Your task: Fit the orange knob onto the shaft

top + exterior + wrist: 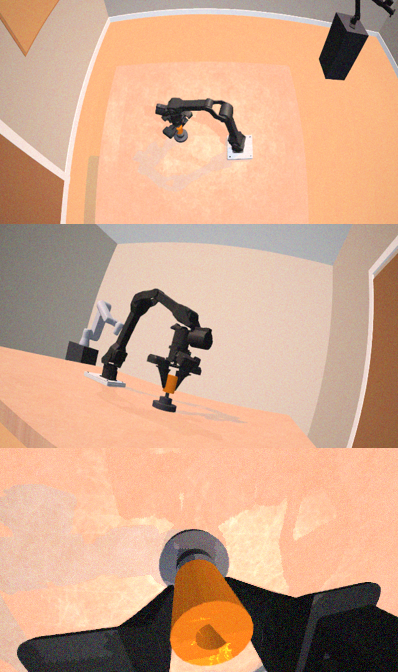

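Now: the orange knob 20 mm above my gripper tip. Also, from my gripper tip: round dark pedestal: 40 mm below.
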